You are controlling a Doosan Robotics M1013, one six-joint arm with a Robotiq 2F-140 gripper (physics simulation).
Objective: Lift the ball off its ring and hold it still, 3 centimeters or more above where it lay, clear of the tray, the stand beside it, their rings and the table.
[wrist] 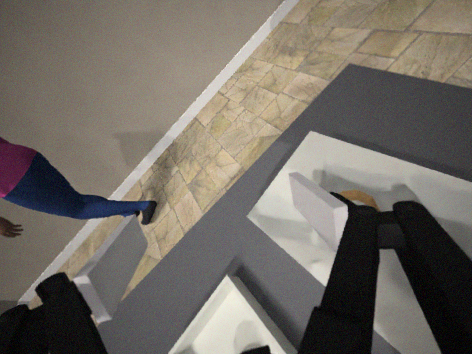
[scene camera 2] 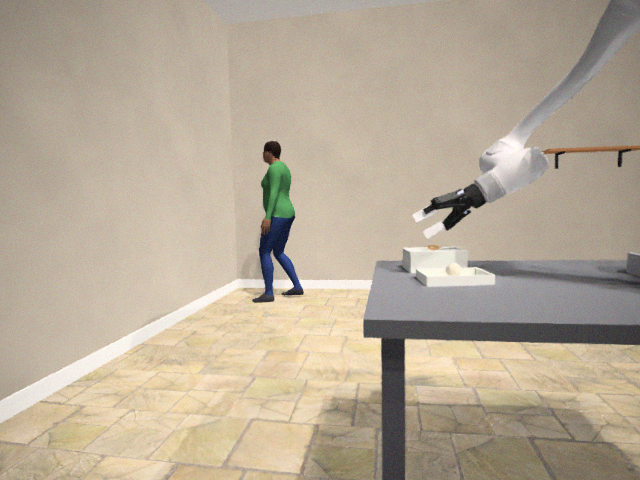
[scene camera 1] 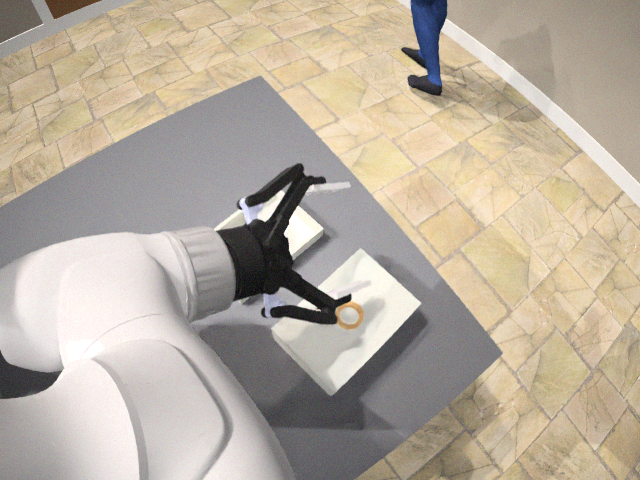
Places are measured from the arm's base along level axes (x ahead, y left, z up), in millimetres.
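Pixels of known places: gripper, fingertip midpoint: [wrist: 217, 209] [scene camera 2: 420, 227] [scene camera 1: 352, 235].
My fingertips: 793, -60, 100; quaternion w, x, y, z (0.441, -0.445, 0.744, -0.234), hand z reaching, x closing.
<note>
For each thing: its top centre in the pictures, then the offset to it from my fingertips, as dx, dy, dz. "pt": a spot on its surface instead. Level surfaces: height alone.
- pale cream ball, middle of its top: [scene camera 2: 453, 263] -98, +122, -97
- shallow white tray, middle of its top: [scene camera 1: 257, 237] [scene camera 2: 453, 271] -98, +122, -123
- orange ring, surface spot: [wrist: 360, 196] [scene camera 1: 358, 321] pt -38, -97, -71
- grey table, its level: dz -151
The pale cream ball [scene camera 2: 453, 268] sits in the shallow white tray [scene camera 1: 310, 242] [scene camera 2: 457, 280] [wrist: 260, 315]. The gripper hides the ball in scene view 1, and its ring cannot be made out. Beside the tray is the taller white stand [scene camera 1: 392, 304] [scene camera 2: 423, 260] [wrist: 440, 200], with an orange ring [scene camera 1: 349, 315] [scene camera 2: 433, 247] [wrist: 360, 196] on its top. My gripper [scene camera 1: 359, 234] [scene camera 2: 421, 225] [wrist: 217, 209] is wide open and empty, tilted, above the level of the stand top. In scene view 2 its fingertips are up and left of the ball.
The grey table [scene camera 1: 155, 180] [scene camera 2: 491, 304] [wrist: 195, 265] bears the tray and stand; its edge runs beyond them. A grey box [scene camera 2: 633, 263] shows at the right frame edge. A person in green [scene camera 2: 279, 191] stands off the table. Blue-clad legs [scene camera 1: 431, 46] [wrist: 65, 195] show in the other views.
</note>
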